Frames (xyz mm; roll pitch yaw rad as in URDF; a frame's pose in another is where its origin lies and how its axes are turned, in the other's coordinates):
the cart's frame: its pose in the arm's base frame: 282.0 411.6 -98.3 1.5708 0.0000 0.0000
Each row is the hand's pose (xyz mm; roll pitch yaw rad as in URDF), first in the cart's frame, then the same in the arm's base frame.
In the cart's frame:
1: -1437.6 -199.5 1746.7 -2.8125 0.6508 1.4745
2: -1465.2 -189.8 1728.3 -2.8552 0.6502 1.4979
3: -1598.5 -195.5 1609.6 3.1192 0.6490 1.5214
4: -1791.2 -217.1 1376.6 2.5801 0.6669 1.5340
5: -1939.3 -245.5 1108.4 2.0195 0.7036 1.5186
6: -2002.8 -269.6 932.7 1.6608 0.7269 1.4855
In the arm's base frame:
1: -1155.6 -1335.1 -297.8 -2.6544 -0.9139 1.4452
2: -1183.2 -1316.7 -288.1 -2.7351 -0.9171 1.4753
3: -1316.5 -1198.0 -293.8 -3.0824 -0.9202 1.5058
4: -1509.2 -965.0 -315.4 2.6395 -0.9030 1.5241
5: -1657.3 -696.8 -343.8 2.1001 -0.8656 1.5094
6: -1720.8 -521.1 -367.9 1.7888 -0.8398 1.4753

